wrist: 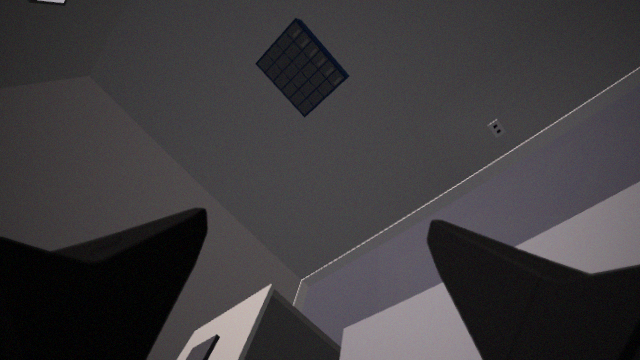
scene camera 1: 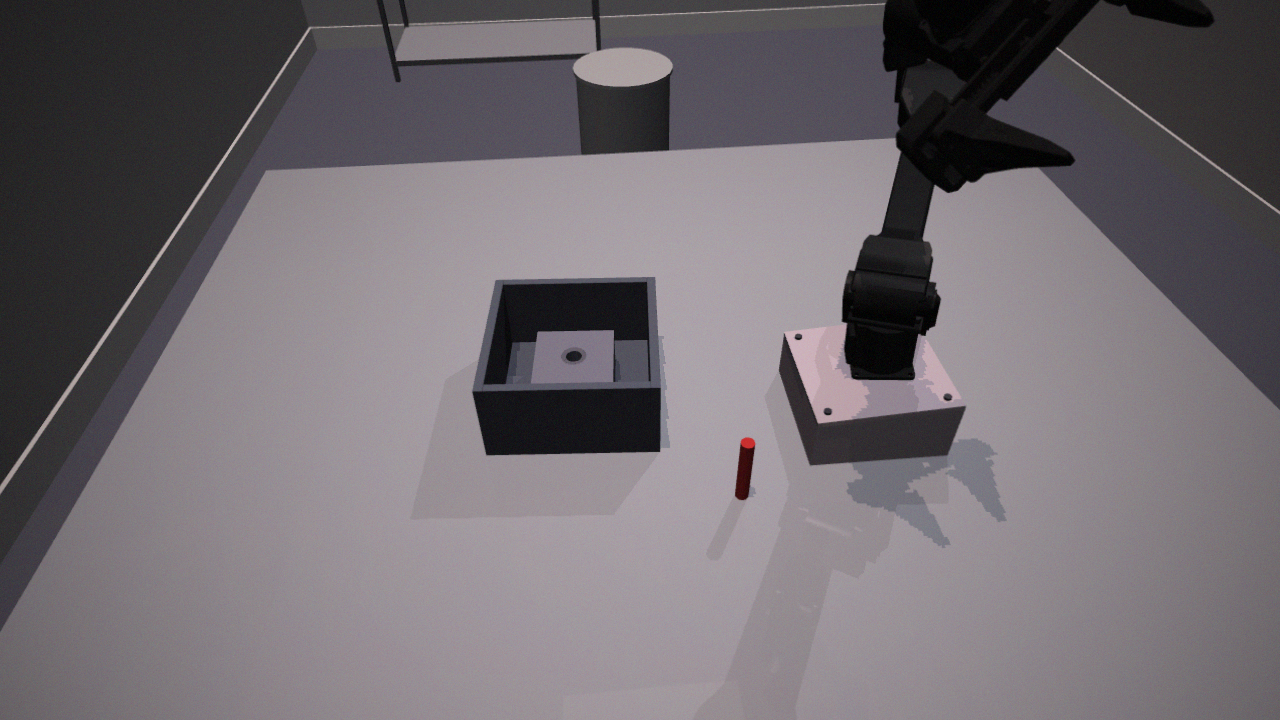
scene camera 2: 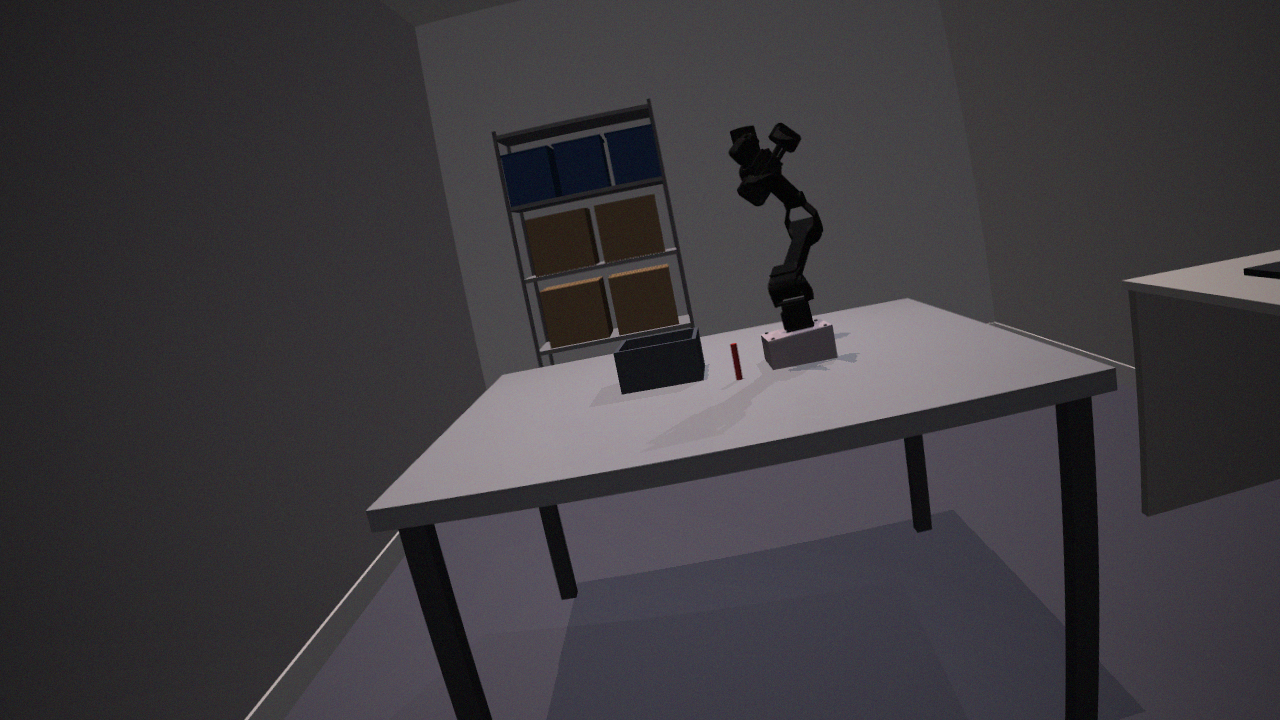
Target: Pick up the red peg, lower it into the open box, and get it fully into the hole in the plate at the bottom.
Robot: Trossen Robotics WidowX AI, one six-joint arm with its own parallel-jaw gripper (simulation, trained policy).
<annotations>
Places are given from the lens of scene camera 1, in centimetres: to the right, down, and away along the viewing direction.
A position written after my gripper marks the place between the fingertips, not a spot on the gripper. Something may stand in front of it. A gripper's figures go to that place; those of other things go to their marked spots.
my gripper [scene camera 1: 1137, 91]: 28, -15, 43
dark box [scene camera 1: 516, 417]: -13, 6, 80
</annotations>
